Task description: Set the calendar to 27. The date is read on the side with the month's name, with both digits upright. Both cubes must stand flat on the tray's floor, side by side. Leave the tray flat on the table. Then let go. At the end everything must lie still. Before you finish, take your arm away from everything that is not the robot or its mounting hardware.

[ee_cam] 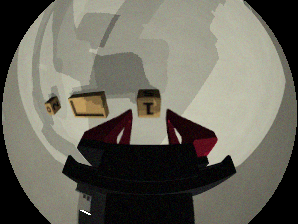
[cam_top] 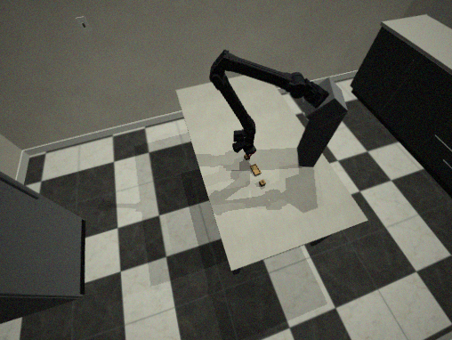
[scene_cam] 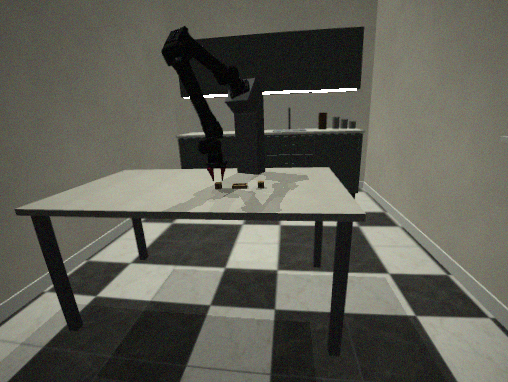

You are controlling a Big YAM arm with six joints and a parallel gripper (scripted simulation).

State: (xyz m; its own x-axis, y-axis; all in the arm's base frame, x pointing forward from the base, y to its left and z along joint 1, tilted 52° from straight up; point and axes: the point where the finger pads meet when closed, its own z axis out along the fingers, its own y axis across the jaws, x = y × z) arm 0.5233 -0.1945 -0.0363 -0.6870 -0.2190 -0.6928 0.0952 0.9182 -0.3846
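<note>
Right now my hand is 110 mm to the right of the wooden tray, 40 mm above it and 10 mm short of it.
</note>
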